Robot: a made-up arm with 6 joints.
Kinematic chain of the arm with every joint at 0, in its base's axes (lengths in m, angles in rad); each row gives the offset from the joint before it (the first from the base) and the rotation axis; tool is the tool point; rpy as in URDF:
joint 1: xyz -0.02 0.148 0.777 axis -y
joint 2: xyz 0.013 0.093 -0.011 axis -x
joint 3: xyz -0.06 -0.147 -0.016 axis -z
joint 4: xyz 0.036 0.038 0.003 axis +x
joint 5: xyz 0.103 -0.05 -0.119 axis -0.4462 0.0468 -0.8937
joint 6: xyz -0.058 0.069 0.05 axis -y
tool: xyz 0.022 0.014 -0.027 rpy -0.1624 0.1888 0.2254
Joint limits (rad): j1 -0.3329..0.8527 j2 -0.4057..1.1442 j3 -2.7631..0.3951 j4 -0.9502..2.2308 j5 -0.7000..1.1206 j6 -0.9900..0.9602
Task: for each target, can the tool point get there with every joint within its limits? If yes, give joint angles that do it. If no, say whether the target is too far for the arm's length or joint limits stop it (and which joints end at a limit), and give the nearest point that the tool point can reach.
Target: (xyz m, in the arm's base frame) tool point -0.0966 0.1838 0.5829
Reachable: yes | joints 0.7199 0.0826 -1.8839 0.2808 0.2651 0.5505
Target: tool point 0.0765 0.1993 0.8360
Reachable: yes | joints 0.7398 0.6955 0.1212 0.9509 0.3582 0.5121
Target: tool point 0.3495 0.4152 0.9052
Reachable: no: joint limits stop it (at a limit: joint 2, joint 3, joint 4, joint 5, joint 6) | nearest point 0.1721 0.3097 0.8436 | short by 0.215 m
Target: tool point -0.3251 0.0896 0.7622
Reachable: yes | joints 0.4414 0.7716 -2.4816 1.2329 0.8274 -0.6014
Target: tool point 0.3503 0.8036 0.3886
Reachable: no: too far | nearest point 0.0628 0.3429 0.6412 | short by 0.599 m
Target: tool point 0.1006 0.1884 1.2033
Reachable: no: joint limits stop it (at a limit: joint 3, joint 4, joint 5, joint 6) | nearest point 0.0420 0.2129 0.9960 | short by 0.217 m
